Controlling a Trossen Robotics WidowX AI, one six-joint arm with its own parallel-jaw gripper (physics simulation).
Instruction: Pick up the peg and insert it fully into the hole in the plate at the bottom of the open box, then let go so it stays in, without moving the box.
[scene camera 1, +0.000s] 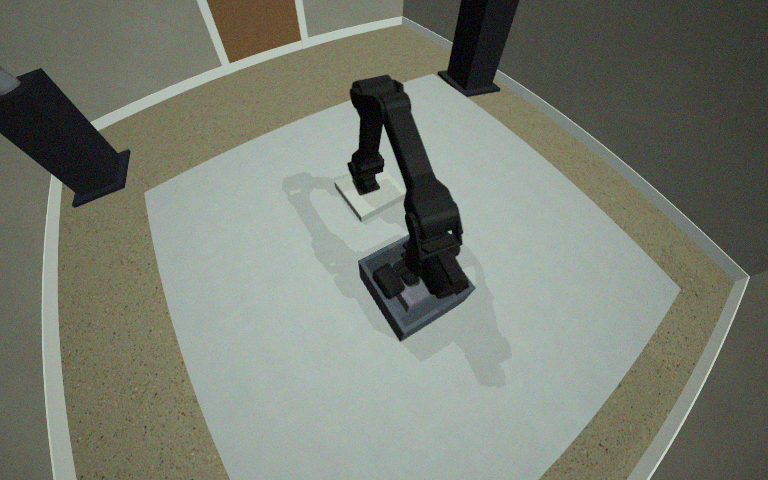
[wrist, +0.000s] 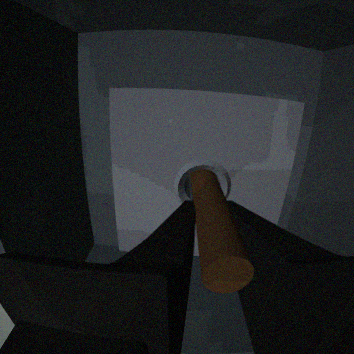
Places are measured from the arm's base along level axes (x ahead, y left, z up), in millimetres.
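Pixels of known places: gripper, fingertip midpoint: (scene camera 1: 412, 277) (wrist: 206, 209); arm's base, link origin: (scene camera 1: 366, 184).
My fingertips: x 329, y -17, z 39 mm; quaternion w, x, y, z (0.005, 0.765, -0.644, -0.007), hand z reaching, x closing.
For each thing: its top centre in the pictures, then the offset to it from my fingertips. "pt": a spot on its surface instead. Level surfaces: height alone.
- brown round peg, top centre: (wrist: 226, 276) 47 mm up, 7 mm ahead, 1 mm left
- open box, top centre: (wrist: 211, 235) (scene camera 1: 417, 274) 30 mm up, 7 mm ahead, 3 mm left
- pale square plate, top centre: (wrist: 202, 188) (scene camera 1: 414, 280) 7 mm down, 7 mm ahead, 3 mm left
- round hole, surface spot: (wrist: 182, 186) pt 9 mm down, 5 mm ahead, 13 mm left
- pale floor mat, surface height: 68 mm down
The brown round peg (wrist: 220, 230) is held between the fingers of my gripper (scene camera 1: 412, 279) (wrist: 206, 209), which is shut on it and reaches down inside the open box (scene camera 1: 390, 314) (wrist: 200, 55). A pale square plate (scene camera 1: 416, 295) (wrist: 150, 130) lies on the box bottom. In the wrist view, the peg's far end overlaps the round hole (wrist: 182, 186), with the hole's rim showing on both sides of it. I cannot tell whether the tip is inside the hole or just above it. The peg is hidden in the scene view.
The dark blue-grey box walls stand close around the gripper. The arm's base stands on a white square slab (scene camera 1: 362, 213) behind the box. Dark pillars (scene camera 1: 481, 45) (scene camera 1: 56, 135) stand at the edges of the pale floor mat (scene camera 1: 283, 367).
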